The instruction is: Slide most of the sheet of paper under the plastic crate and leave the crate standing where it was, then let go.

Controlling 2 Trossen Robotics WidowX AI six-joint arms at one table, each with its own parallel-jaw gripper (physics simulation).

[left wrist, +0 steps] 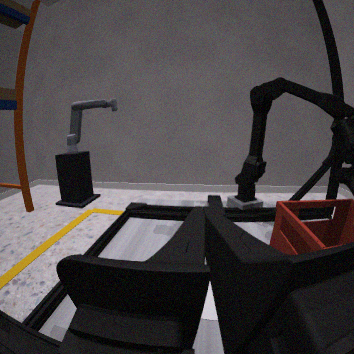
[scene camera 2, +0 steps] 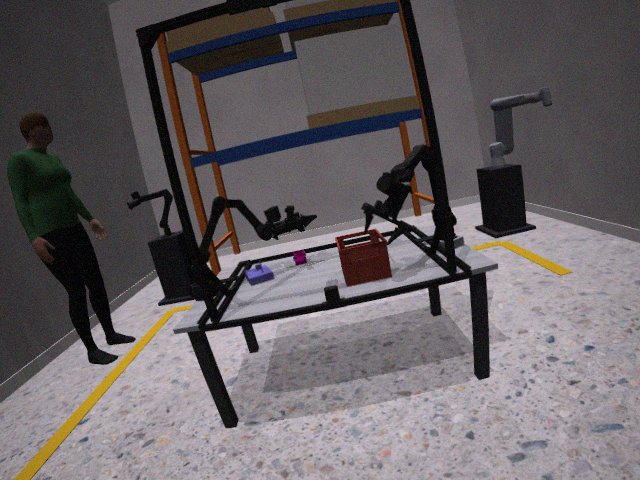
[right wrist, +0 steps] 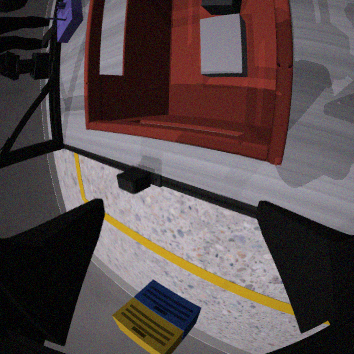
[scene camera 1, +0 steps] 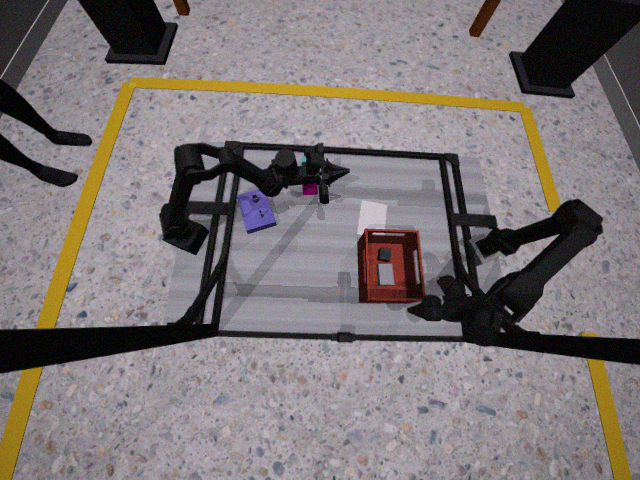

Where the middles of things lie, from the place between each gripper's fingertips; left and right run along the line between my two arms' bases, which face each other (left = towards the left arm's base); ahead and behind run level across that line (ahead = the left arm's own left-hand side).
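From my right hand: red plastic crate (scene camera 1: 405, 290) 90 mm below, 140 mm ahead, 50 mm to the left; white sheet of paper (scene camera 1: 372, 215) 160 mm below, 350 mm ahead, 70 mm to the left.
My left hand: 220 mm above the white sheet of paper, 60 mm past it, 130 mm to the left of it. Red plastic crate: 150 mm below my left hand, 270 mm behind, 15 cm to the right.
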